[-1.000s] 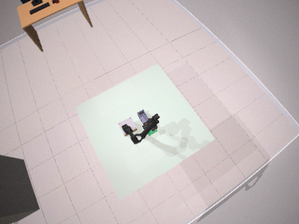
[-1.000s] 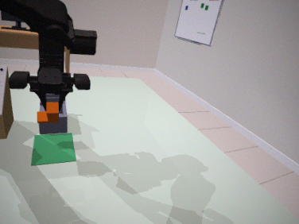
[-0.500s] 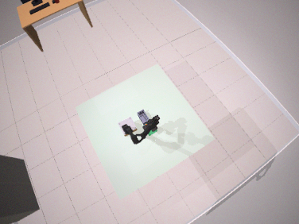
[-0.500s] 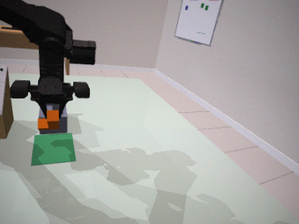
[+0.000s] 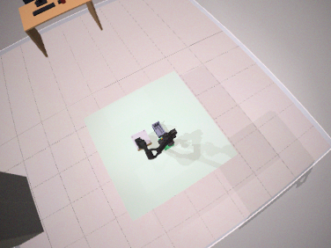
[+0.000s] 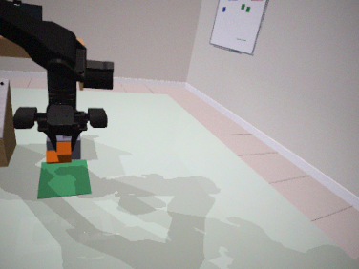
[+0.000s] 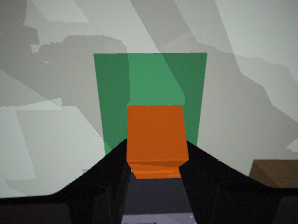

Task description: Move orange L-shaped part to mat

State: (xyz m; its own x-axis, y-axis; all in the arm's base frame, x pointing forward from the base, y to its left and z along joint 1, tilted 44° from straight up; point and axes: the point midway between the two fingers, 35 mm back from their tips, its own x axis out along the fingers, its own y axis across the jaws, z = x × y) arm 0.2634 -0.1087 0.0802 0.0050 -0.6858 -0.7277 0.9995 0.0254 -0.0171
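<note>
Right now my gripper tip is 110 mm above the green mat and 20 mm to the right of it. Also, from my gripper tip: orange L-shaped part: 30 mm to the left, 30 mm below, 20 mm behind.
</note>
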